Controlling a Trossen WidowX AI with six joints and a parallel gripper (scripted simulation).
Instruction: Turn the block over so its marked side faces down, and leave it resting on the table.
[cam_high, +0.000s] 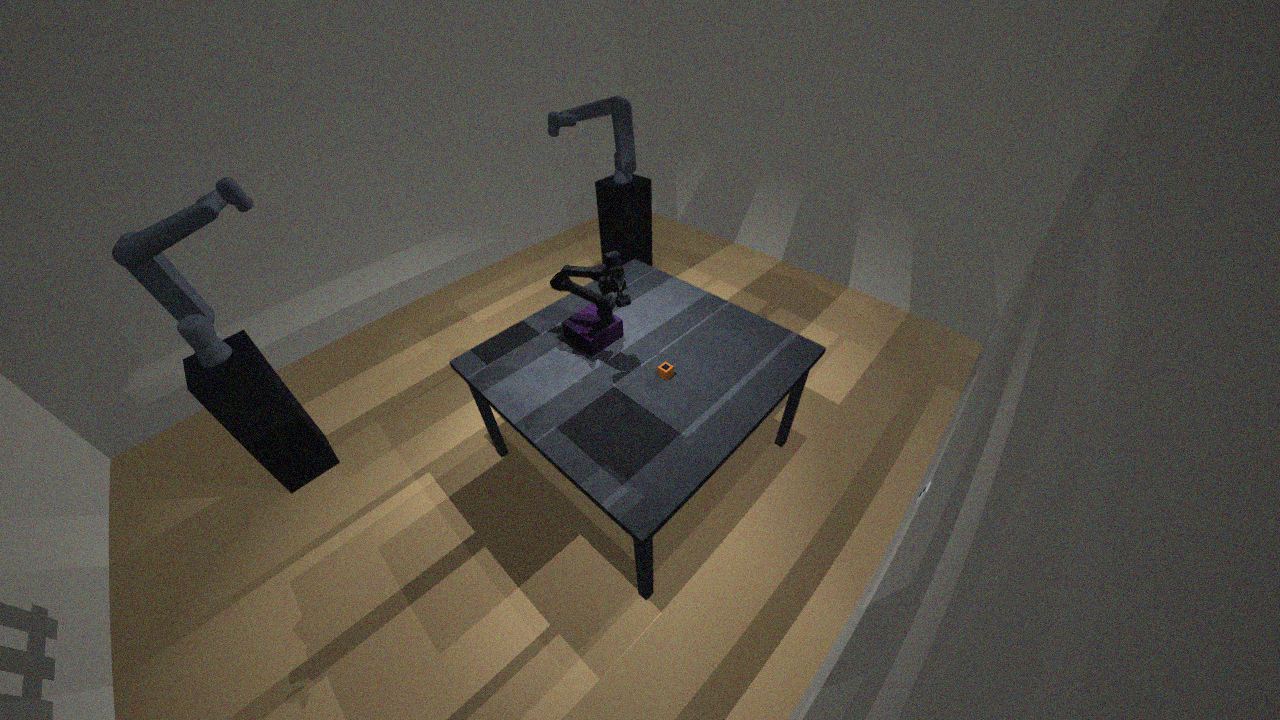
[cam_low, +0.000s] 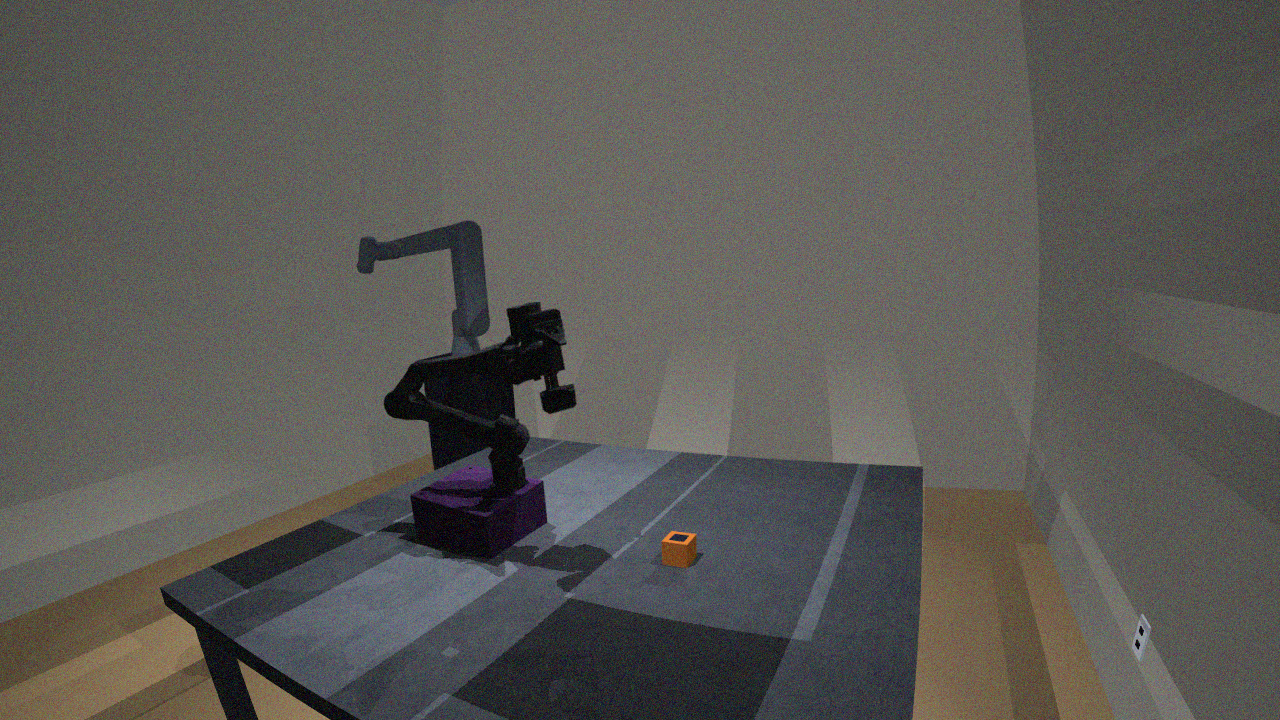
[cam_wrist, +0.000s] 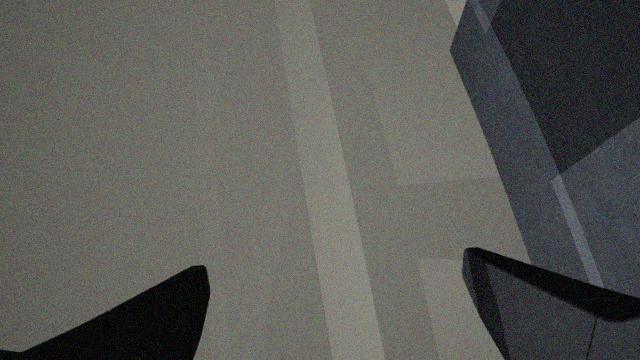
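Now: gripper tip 34 cm above the orange block, 17 cm short of it and 7 cm to the right of it.
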